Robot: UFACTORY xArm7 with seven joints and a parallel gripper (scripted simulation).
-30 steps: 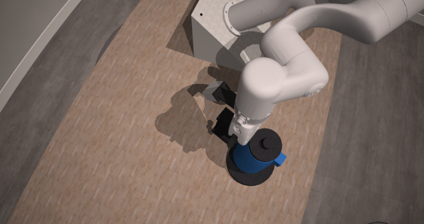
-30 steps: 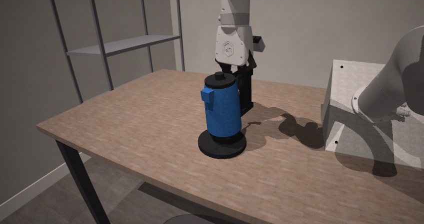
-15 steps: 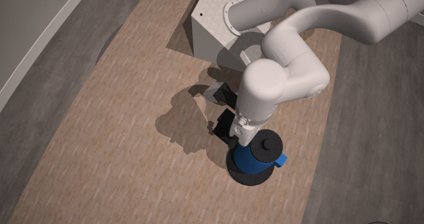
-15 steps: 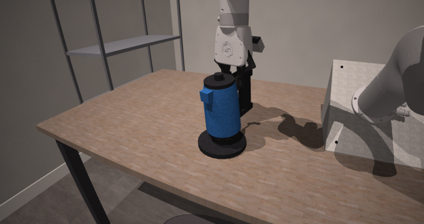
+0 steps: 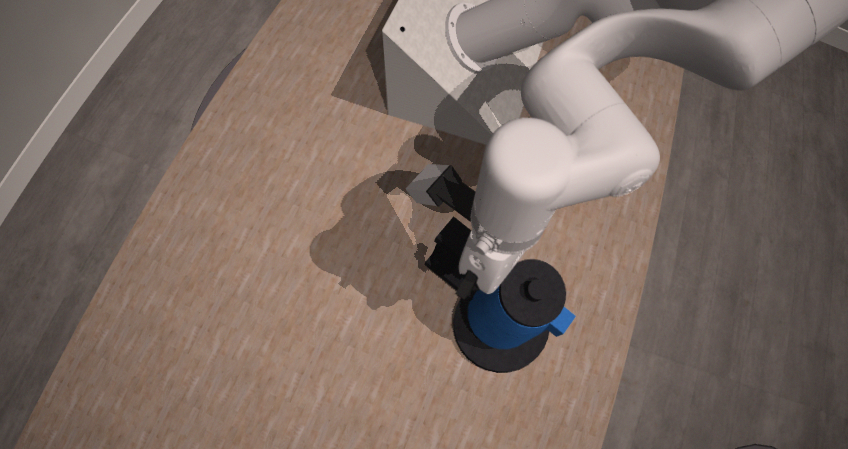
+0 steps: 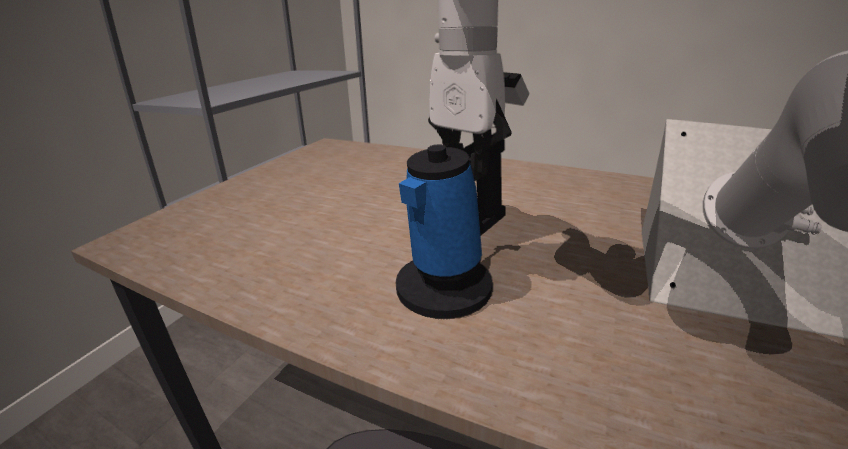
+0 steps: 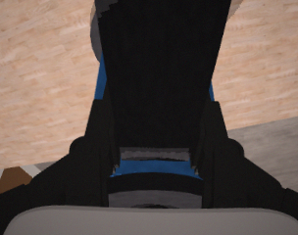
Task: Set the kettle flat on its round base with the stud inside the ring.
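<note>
My gripper is now 50 mm above the blue kettle and 20 mm to the right of it. Also, from my hand: round black base: 180 mm below, 50 mm to the left, 10 mm ahead.
</note>
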